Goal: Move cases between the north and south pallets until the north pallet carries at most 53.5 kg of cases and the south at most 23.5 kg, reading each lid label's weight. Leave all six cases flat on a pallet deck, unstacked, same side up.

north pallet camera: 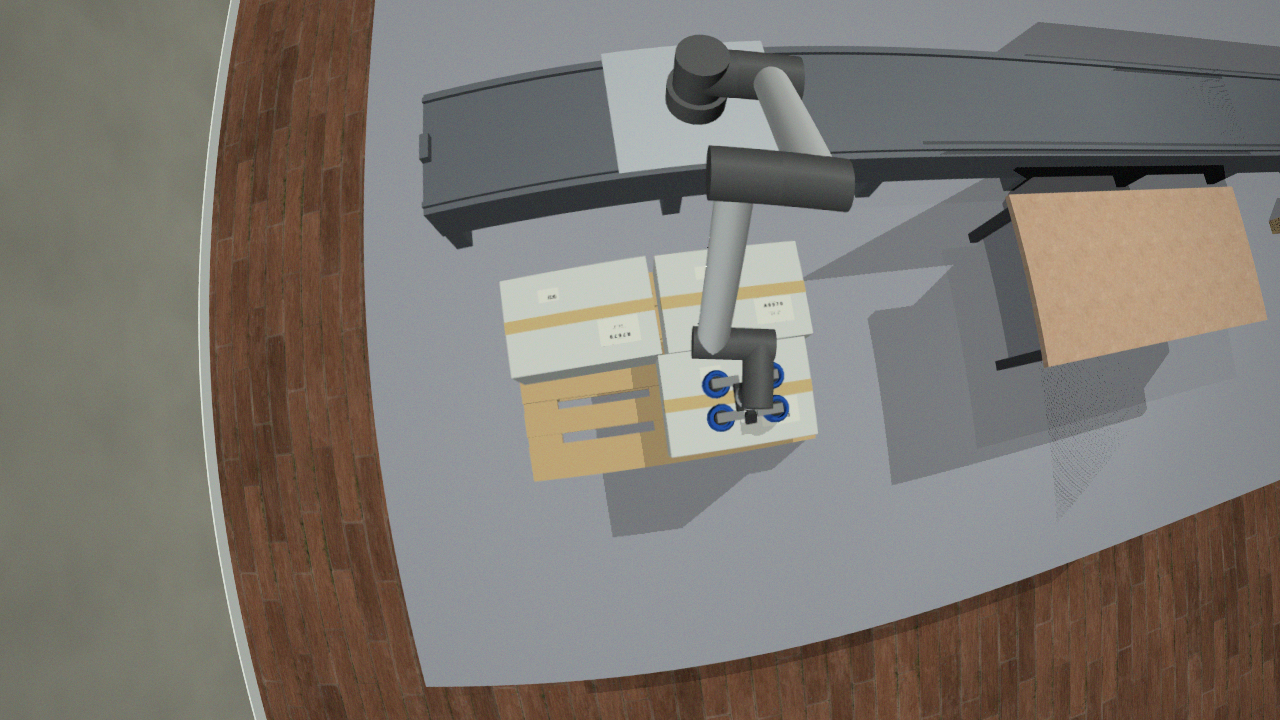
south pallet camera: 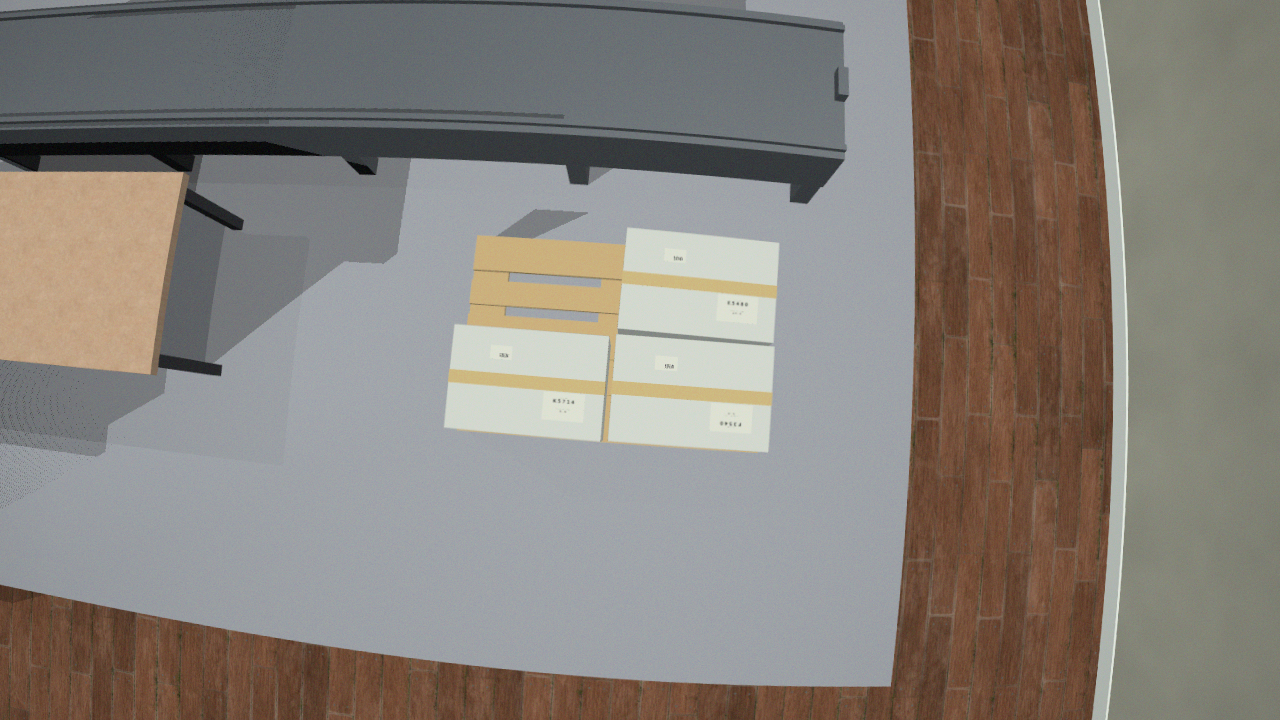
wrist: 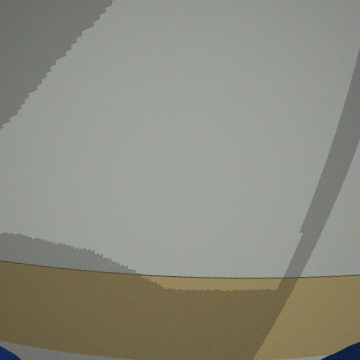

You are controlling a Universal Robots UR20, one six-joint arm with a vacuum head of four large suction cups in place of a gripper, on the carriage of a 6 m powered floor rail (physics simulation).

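Seen in the pictures: hand, tool point: [wrist: 163, 252]; arm's base, link origin: [north pallet camera: 695, 100].
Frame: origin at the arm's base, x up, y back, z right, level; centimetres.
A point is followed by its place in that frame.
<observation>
In the north pallet camera, my gripper [north pallet camera: 746, 395] {x -16.0, y -118.8, z 0.9 cm}, four blue suction cups, is down on the lid of a white case [north pallet camera: 684, 432] {x -13.8, y -128.3, z 25.2 cm} [wrist: 180, 150] {x -13.8, y -123.6, z 1.2 cm} with a tan tape band. This case looks level on the front right of the north pallet [north pallet camera: 586, 459] {x -42.5, y -133.4, z 64.4 cm}; the cups look to be holding it. Another case [north pallet camera: 546, 349] {x -13.6, y -90.6, z 71.1 cm} lies back left, and one [north pallet camera: 774, 261] {x -15.1, y -68.7, z -20.3 cm} back right, partly behind the arm. On the south pallet [south pallet camera: 546, 256] {x -42.5, y -67.2, z -463.9 cm}, cases lie back right [south pallet camera: 657, 310] {x -16.6, y -90.8, z -509.6 cm}, front left [south pallet camera: 492, 407] {x -16.8, y -130.3, z -453.1 cm} and front right [south pallet camera: 653, 420] {x -13.5, y -130.5, z -510.9 cm}. The weights are too small to read; the gripped case's labels are mostly covered.
The north pallet's front left quarter and the south pallet's back left quarter show bare slats. The dark rail [north pallet camera: 510, 134] [south pallet camera: 447, 76] runs behind both pallets, with the white carriage [north pallet camera: 644, 134] {x 0.0, y -14.0, z 23.0 cm} on it. A tan-topped table [north pallet camera: 1136, 268] {x -4.0, y -91.3, z -214.6 cm} [south pallet camera: 80, 268] {x -4.0, y -90.7, z -278.4 cm} stands between the pallets.
</observation>
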